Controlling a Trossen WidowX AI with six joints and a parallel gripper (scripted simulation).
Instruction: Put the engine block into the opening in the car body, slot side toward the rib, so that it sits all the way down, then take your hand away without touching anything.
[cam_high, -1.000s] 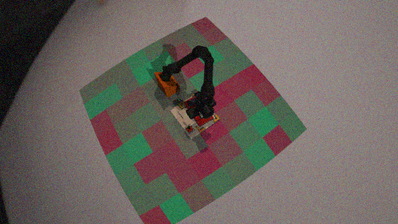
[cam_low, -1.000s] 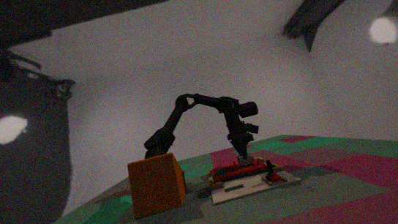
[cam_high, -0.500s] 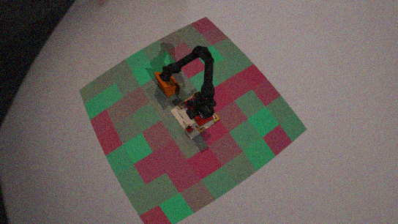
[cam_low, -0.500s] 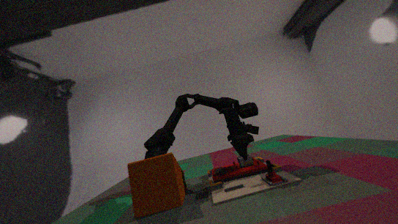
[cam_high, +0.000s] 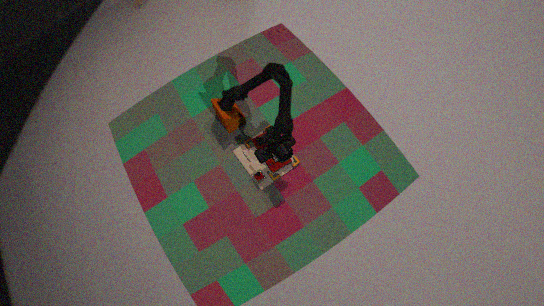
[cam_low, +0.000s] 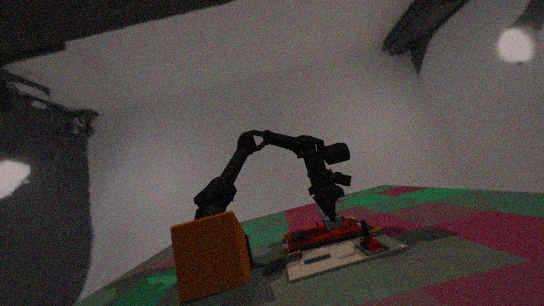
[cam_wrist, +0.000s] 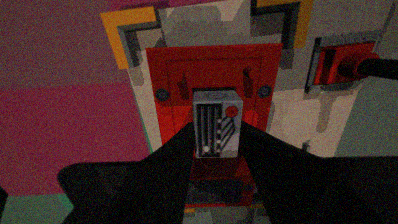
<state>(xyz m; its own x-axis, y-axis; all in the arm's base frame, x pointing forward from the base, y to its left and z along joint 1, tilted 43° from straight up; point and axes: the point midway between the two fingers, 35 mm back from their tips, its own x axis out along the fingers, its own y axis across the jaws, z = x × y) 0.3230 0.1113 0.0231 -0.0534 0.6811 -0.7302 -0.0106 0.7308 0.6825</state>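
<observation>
Now: gripper tip 1 cm above the engine block.
</observation>
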